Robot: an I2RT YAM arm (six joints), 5 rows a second.
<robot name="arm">
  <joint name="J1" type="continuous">
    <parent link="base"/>
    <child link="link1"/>
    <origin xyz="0 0 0.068" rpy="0 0 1.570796"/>
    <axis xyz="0 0 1"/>
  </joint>
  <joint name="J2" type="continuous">
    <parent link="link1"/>
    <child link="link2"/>
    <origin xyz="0.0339 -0.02 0.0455" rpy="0 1.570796 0"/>
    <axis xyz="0 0 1"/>
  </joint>
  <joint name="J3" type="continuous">
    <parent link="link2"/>
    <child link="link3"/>
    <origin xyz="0 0.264 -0.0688" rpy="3.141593 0 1.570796"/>
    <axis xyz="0 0 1"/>
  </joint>
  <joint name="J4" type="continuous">
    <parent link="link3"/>
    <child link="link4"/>
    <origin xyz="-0.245 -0.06 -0.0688" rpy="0 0 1.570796"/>
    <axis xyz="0 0 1"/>
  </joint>
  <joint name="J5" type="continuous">
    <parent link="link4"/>
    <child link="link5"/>
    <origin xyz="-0.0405 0.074 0.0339" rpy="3.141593 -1.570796 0"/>
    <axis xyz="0 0 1"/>
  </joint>
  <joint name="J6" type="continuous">
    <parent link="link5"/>
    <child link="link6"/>
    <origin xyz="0 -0.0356 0.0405" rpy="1.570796 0 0"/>
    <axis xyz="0 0 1"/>
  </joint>
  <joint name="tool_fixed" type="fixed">
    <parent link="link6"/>
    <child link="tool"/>
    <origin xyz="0 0 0" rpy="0 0 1.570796"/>
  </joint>
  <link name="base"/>
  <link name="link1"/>
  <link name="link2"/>
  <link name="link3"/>
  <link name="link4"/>
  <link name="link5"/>
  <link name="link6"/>
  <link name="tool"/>
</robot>
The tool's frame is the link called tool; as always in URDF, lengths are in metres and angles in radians. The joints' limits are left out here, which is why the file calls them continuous.
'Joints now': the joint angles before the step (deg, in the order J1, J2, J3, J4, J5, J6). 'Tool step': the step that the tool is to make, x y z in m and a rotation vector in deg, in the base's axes. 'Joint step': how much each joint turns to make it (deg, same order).
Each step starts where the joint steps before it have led.
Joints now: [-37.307, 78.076, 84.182, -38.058, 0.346, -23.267]
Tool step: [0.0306, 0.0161, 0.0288, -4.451, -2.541, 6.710]
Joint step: [5.807, 4.181, 8.548, 0.264, 0.317, -2.391]
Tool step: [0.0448, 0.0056, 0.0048, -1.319, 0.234, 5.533]
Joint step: [4.618, 7.993, 8.399, 0.048, -0.239, -1.543]
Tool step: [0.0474, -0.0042, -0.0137, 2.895, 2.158, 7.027]
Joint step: [2.118, 9.986, 8.962, -2.213, -5.109, -0.878]
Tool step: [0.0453, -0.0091, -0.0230, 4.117, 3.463, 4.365]
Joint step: [1.077, 11.248, 10.938, -4.515, -4.026, 0.201]
